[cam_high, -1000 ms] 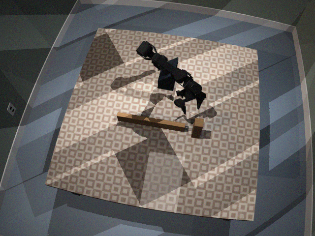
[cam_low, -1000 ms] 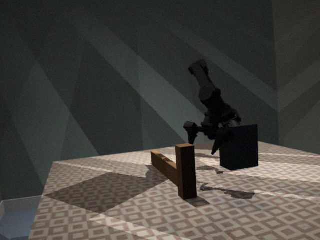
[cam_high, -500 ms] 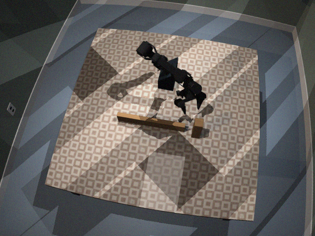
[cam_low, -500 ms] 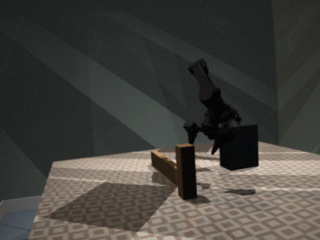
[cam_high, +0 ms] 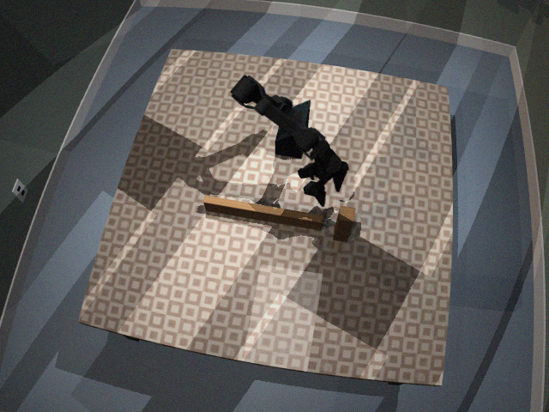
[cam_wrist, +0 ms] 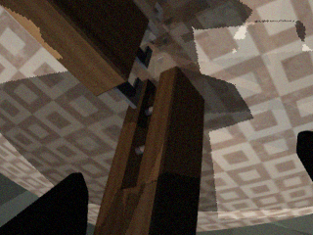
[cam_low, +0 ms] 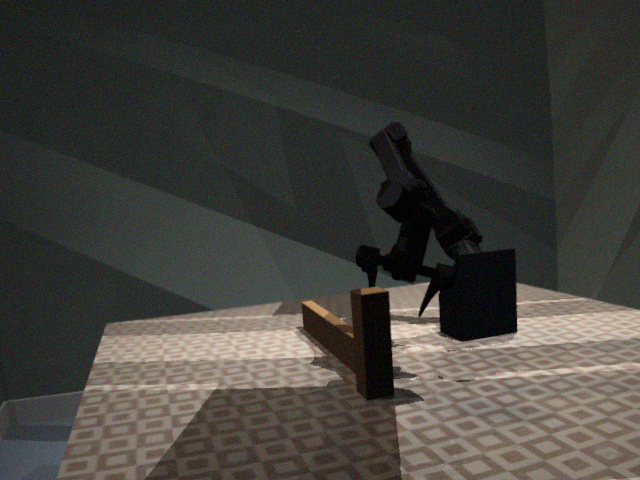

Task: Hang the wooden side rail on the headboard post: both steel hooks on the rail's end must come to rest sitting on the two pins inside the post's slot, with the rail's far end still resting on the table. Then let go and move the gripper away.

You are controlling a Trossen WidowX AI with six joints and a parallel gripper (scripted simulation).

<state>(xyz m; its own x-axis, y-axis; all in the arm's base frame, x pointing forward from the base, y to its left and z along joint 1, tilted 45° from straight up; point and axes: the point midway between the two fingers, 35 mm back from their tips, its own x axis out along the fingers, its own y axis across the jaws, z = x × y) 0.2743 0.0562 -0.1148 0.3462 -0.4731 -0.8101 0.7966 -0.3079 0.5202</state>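
The headboard post is 8 cm ahead of my gripper tip, 5 cm to the left of it and 4 cm below it.
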